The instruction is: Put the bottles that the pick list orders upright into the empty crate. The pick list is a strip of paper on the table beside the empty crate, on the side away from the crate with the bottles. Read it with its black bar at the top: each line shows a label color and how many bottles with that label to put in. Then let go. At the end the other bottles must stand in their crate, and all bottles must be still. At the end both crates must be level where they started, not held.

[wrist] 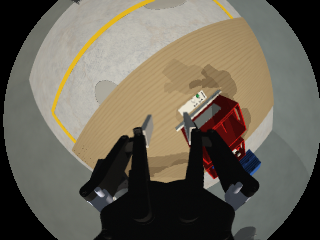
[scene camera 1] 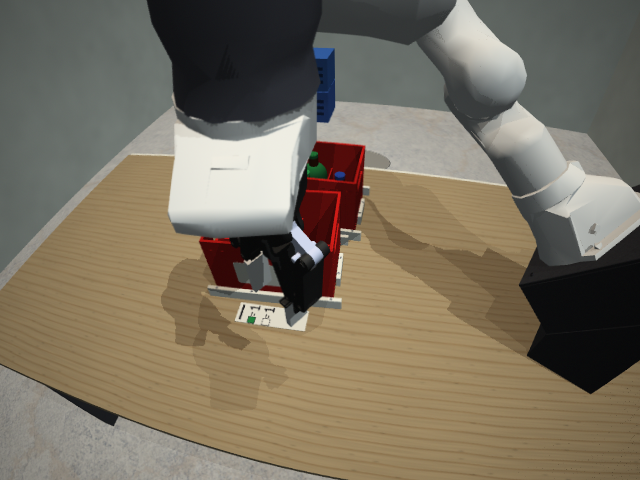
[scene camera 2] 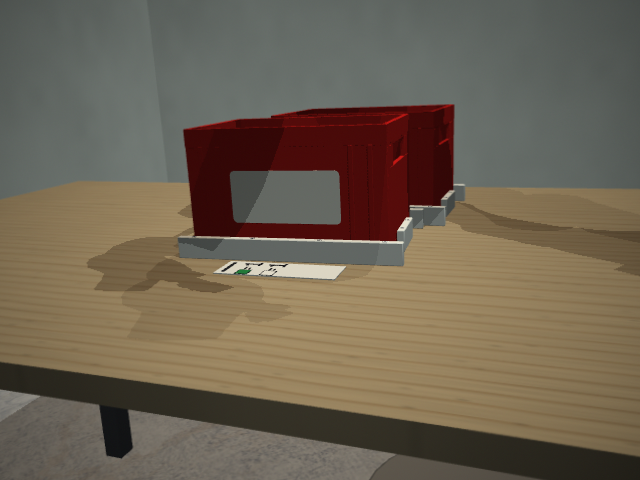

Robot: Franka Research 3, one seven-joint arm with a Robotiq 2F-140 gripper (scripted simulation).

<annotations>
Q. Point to a crate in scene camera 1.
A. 320, 210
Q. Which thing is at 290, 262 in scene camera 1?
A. The gripper.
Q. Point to a pick list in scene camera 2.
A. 302, 271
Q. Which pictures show the crate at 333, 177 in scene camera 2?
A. The wrist view, scene camera 1 and scene camera 2: all of them.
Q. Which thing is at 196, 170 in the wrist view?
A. The gripper.
</annotations>
